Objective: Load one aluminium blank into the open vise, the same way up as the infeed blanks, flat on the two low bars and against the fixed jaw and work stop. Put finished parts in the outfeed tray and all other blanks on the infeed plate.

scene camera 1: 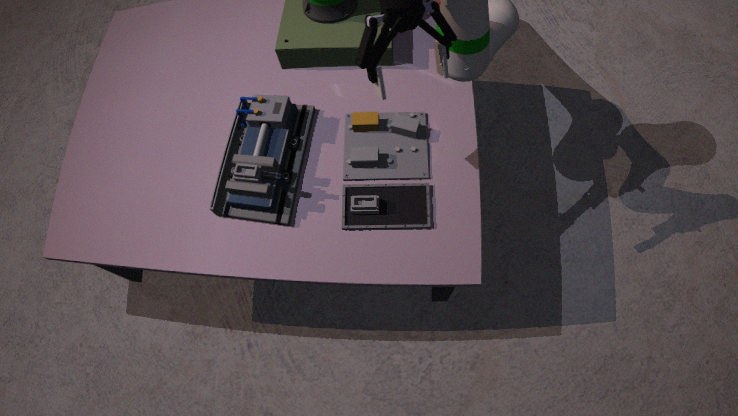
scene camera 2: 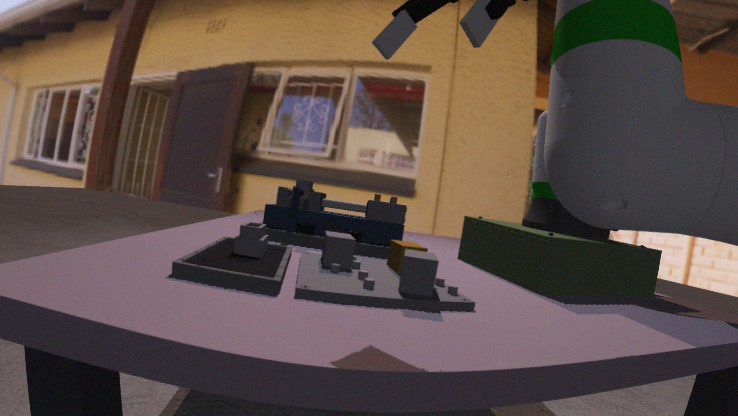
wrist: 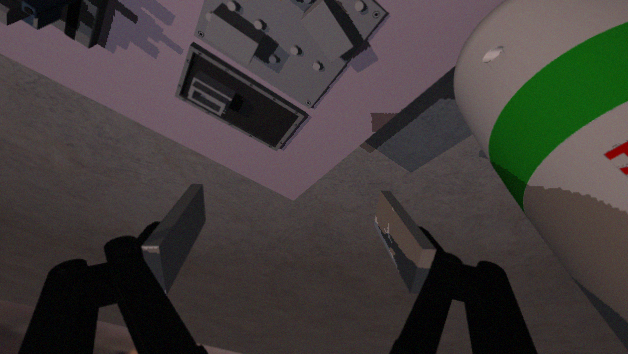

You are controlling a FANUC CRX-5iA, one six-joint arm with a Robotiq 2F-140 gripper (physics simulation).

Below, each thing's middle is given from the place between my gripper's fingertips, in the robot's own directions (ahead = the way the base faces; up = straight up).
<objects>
Now: the dark outfeed tray (scene camera 2: 219, 265) 26 cm below my hand, 16 cm ahead of it and 4 cm to the right of it.
</objects>
